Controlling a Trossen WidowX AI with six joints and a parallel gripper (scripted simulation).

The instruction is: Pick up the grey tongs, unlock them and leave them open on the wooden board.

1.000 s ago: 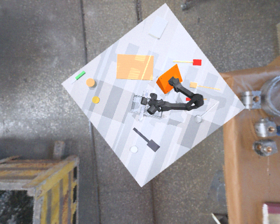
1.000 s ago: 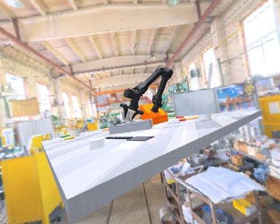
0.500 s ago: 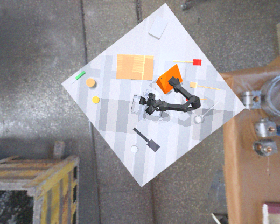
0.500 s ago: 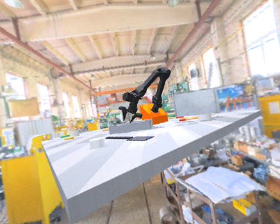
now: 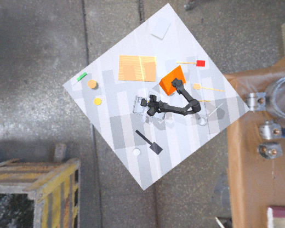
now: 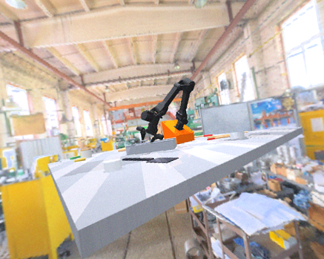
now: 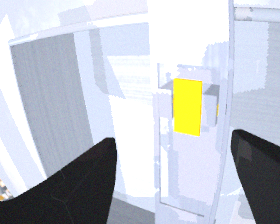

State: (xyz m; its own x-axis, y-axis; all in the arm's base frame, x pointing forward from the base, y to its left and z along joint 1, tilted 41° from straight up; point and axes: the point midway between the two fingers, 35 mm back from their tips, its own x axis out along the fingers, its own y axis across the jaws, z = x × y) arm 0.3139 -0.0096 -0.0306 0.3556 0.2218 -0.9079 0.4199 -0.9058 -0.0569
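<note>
The yellow lock piece is 30 mm behind my gripper tip and 20 mm above it. From my gripper tip the other things lie so: wooden board (190 mm behind, 310 mm to the right, 30 mm below); then roasting tin (10 mm behind, 60 mm to the left, 10 mm below); then black spatula (230 mm ahead, 300 mm to the left, 40 mm below).
</note>
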